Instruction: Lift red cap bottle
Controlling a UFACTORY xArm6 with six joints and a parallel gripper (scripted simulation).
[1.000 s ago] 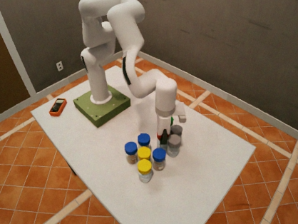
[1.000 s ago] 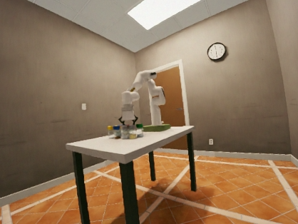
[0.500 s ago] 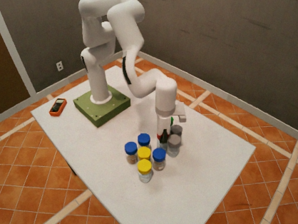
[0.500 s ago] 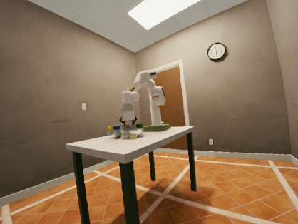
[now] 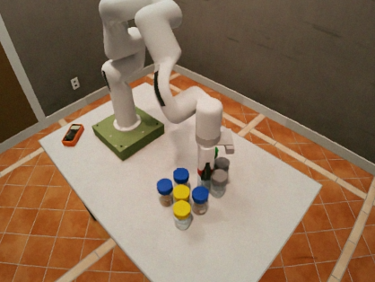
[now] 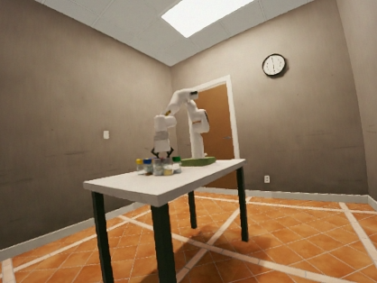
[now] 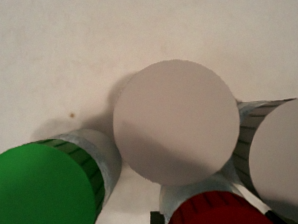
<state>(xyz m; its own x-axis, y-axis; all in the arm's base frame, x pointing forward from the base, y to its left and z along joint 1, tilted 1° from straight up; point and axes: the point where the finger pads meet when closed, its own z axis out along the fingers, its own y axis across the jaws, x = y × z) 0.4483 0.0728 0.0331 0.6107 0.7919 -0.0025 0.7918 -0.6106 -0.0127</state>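
The red-capped bottle lies 4 cm below my hand. Also, from my hand: green-capped bottle (7 cm to the left, 5 cm behind, 4 cm below); grey-capped bottle (6 cm to the left, 4 cm below, 2 cm ahead).
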